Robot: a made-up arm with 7 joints. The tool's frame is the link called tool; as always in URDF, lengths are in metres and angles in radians. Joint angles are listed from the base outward. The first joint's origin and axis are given. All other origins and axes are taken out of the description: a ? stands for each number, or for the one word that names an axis. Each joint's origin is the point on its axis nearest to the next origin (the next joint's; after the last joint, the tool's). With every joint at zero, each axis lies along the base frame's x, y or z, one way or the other. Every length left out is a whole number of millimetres.
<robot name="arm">
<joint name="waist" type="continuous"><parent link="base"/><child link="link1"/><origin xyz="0.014 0.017 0.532" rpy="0 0 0"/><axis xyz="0 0 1"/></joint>
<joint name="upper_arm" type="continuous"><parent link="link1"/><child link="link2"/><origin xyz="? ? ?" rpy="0 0 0"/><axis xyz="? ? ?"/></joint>
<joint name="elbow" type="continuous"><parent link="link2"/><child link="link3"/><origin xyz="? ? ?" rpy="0 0 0"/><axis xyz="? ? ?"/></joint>
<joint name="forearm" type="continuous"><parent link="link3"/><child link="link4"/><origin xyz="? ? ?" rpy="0 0 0"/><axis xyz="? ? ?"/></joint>
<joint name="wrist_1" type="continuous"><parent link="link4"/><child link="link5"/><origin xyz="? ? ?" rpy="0 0 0"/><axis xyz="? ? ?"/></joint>
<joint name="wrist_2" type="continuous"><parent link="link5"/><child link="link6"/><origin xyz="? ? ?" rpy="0 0 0"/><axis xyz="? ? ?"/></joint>
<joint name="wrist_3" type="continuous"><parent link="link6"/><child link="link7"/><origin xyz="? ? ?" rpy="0 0 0"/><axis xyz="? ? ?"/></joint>
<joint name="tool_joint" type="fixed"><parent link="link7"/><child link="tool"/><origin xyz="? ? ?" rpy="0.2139 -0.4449 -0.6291"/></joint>
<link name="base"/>
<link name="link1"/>
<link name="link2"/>
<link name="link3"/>
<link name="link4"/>
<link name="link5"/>
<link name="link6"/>
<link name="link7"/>
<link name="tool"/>
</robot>
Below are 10 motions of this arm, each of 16 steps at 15 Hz.
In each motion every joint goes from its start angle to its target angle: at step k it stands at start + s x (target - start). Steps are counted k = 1, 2, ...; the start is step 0. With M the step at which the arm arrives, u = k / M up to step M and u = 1 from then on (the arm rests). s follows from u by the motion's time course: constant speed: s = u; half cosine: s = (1 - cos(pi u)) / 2; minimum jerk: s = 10 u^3 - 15 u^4 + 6 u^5.
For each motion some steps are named. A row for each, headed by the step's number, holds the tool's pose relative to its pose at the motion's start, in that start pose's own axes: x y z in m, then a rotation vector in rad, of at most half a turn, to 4 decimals.
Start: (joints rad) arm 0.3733 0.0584 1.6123 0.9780 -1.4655 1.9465 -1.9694
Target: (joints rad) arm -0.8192 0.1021 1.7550 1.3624 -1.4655 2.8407 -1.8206
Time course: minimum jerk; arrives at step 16
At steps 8, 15, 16:
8: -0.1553 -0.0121 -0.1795 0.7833 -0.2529 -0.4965
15: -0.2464 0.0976 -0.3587 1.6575 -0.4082 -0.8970
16: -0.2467 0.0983 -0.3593 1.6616 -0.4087 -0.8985

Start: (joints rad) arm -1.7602 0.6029 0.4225 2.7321 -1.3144 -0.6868 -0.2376
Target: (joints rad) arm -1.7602 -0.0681 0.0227 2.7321 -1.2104 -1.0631 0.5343
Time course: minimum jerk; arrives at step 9
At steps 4, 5, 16:
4: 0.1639 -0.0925 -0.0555 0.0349 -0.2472 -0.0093
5: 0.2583 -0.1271 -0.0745 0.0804 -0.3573 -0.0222
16: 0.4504 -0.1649 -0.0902 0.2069 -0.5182 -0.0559

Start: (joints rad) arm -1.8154 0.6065 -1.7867 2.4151 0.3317 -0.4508 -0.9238
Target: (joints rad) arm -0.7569 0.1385 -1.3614 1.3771 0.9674 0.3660 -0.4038
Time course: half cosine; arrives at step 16
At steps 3, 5, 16:
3: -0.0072 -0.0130 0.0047 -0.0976 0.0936 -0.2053
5: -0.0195 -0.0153 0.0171 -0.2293 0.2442 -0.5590
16: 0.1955 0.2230 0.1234 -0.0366 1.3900 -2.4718

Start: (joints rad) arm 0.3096 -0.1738 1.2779 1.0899 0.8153 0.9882 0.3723
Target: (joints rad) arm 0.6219 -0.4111 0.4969 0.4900 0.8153 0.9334 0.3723
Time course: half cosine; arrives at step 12
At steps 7, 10, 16:
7: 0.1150 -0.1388 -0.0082 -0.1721 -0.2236 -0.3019
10: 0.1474 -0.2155 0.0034 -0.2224 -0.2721 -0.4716
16: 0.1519 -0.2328 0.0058 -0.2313 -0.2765 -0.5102

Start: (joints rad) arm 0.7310 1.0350 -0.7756 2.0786 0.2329 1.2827 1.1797
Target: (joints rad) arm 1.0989 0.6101 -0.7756 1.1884 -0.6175 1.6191 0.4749
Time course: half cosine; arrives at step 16
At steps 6, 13, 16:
6: 0.0143 -0.0444 0.0048 -0.0465 -0.1474 0.3998
13: 0.0249 -0.1658 0.0018 -0.2140 -0.3253 1.2689
16: 0.0253 -0.1858 0.0002 -0.2428 -0.3444 1.3944

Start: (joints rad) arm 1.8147 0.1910 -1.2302 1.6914 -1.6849 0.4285 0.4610
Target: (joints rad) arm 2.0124 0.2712 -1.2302 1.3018 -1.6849 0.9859 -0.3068
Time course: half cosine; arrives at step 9
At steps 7, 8, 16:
7: -0.0674 0.1778 0.0379 0.3471 0.5233 0.7754
8: -0.0746 0.1925 0.0462 0.3875 0.5744 0.8552
16: -0.0771 0.1975 0.0493 0.4016 0.5922 0.8830

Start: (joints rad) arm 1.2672 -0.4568 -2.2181 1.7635 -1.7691 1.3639 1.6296
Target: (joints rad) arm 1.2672 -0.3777 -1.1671 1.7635 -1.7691 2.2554 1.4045
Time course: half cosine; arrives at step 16
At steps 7, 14, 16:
7: 0.1180 0.0497 0.1340 0.0076 0.0665 -0.0253
14: 0.3210 0.0149 0.2836 0.0424 0.2015 -0.0143
16: 0.3350 0.0083 0.2911 0.0465 0.2118 -0.0114

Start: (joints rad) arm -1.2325 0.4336 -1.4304 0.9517 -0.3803 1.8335 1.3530
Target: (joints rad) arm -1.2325 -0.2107 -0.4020 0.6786 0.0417 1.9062 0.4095
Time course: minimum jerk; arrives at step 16
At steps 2, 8, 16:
2: -0.0044 -0.0013 0.0027 0.0177 0.0080 0.0293
8: -0.1065 -0.1083 0.0671 0.5645 0.1623 0.8733
16: -0.1474 -0.2912 0.0459 1.1061 0.0865 1.6453

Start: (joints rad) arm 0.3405 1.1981 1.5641 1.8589 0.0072 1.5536 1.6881
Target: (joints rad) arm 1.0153 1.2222 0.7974 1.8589 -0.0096 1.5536 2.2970
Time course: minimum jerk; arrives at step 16
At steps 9, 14, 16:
9: -0.0557 0.0917 -0.2348 -0.3534 -0.5278 -0.4490
14: -0.0680 0.1054 -0.3600 -0.4010 -0.8940 -0.7229
16: -0.0682 0.1055 -0.3650 -0.3999 -0.9101 -0.7349

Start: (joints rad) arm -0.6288 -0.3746 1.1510 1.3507 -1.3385 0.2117 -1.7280
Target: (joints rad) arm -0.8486 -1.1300 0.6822 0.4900 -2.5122 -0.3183 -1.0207
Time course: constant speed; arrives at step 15
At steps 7, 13, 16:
7: 0.0753 0.1283 -0.0344 0.4174 -0.0163 0.2601
13: 0.1449 0.2517 -0.0015 0.8142 -0.2091 0.2481
16: 0.1739 0.2870 0.0178 0.9426 -0.2884 0.1897

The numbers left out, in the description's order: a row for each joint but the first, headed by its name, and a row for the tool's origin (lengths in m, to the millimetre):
upper_arm: xyz -0.012 -0.018 0, axis 0 1 0
elbow: xyz 0.006 0 0.373, axis 0 0 1
forearm: xyz 0.045 0.035 0, axis 0 -1 0
wrist_1: xyz 0.091 0 -0.384, axis 0 0 -1
wrist_2: xyz -0.02 -0.011 0, axis 0 1 0
wrist_3: xyz 0.036 0 -0.044, axis 0 0 -1
tool: xyz 0.024 -0.012 0

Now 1 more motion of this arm.
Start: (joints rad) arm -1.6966 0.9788 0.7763 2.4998 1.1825 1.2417 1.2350
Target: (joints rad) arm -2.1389 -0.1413 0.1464 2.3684 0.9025 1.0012 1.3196
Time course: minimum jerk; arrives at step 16
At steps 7, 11, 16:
7: -0.1506 -0.1441 0.1803 0.5611 -0.1883 0.2451
11: -0.2575 -0.4188 0.3132 1.2848 -0.3003 0.4514
16: -0.2751 -0.5573 0.3284 1.5961 -0.3068 0.5231

